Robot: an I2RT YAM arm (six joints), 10 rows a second.
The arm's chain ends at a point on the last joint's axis. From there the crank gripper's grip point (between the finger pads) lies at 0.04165 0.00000 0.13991 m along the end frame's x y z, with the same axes.
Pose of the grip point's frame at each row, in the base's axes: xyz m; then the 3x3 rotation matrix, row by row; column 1 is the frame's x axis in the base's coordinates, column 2 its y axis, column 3 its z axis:
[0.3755 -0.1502 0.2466], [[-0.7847 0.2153 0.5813], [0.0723 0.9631 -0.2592], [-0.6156 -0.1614 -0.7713]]
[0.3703 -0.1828 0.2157], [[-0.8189 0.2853 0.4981], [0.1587 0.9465 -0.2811], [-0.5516 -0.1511 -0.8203]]
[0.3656 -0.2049 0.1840], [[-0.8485 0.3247 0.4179], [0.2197 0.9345 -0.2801], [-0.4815 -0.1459 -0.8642]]
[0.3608 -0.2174 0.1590], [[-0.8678 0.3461 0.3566], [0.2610 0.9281 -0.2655], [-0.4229 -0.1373 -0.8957]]
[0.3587 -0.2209 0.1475], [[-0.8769 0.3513 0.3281], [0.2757 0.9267 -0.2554], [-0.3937 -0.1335 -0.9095]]
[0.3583 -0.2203 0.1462], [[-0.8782 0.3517 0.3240], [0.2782 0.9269 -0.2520], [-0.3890 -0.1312 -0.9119]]
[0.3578 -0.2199 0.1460], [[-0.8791 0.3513 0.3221], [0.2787 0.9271 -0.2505], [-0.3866 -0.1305 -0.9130]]
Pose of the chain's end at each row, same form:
[0.3269 -0.1169 0.3802], [[-0.7847 0.2153 0.5813], [0.0723 0.9631 -0.2592], [-0.6156 -0.1614 -0.7713]]
[0.3347 -0.1501 0.3534], [[-0.8189 0.2853 0.4981], [0.1587 0.9465 -0.2811], [-0.5516 -0.1511 -0.8203]]
[0.3425 -0.1749 0.3250], [[-0.8485 0.3247 0.4179], [0.2197 0.9345 -0.2801], [-0.4815 -0.1459 -0.8642]]
[0.3471 -0.1911 0.3019], [[-0.8678 0.3461 0.3566], [0.2610 0.9281 -0.2655], [-0.4229 -0.1373 -0.8957]]
[0.3493 -0.1966 0.2911], [[-0.8769 0.3513 0.3281], [0.2757 0.9267 -0.2554], [-0.3937 -0.1335 -0.9095]]
[0.3495 -0.1966 0.2900], [[-0.8782 0.3517 0.3240], [0.2782 0.9269 -0.2520], [-0.3890 -0.1312 -0.9119]]
[0.3493 -0.1965 0.2898], [[-0.8791 0.3513 0.3221], [0.2787 0.9271 -0.2505], [-0.3866 -0.1305 -0.9130]]

